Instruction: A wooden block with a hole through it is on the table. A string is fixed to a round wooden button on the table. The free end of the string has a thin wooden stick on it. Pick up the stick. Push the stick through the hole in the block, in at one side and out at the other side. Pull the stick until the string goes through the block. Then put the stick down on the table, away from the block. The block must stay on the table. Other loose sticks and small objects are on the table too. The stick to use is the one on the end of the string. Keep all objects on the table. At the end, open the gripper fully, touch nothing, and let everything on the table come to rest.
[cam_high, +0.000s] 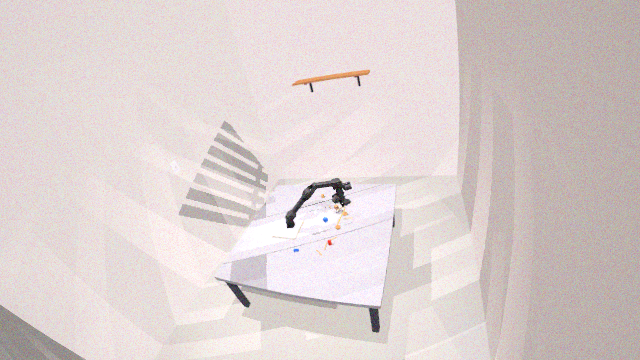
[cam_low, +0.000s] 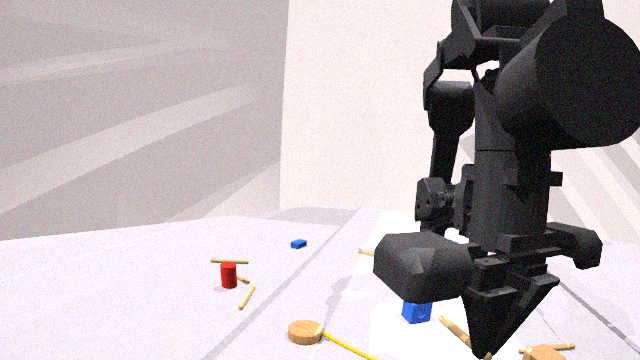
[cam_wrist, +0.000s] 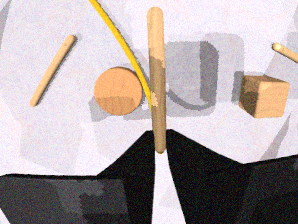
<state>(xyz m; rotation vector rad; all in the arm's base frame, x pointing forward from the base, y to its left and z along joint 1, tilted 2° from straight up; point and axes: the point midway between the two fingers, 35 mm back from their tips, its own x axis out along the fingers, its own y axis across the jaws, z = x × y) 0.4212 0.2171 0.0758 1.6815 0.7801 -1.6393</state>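
My gripper tip is 80 mm past the light wooden piece, 50 mm to the right of it and 50 mm above it. From my gripper tip the other things lie so: round wooden button 200 mm to the right, 60 mm below, 10 mm behind; then thin wooden stick 10 mm to the right, 10 mm behind; then yellow string 10 mm below.
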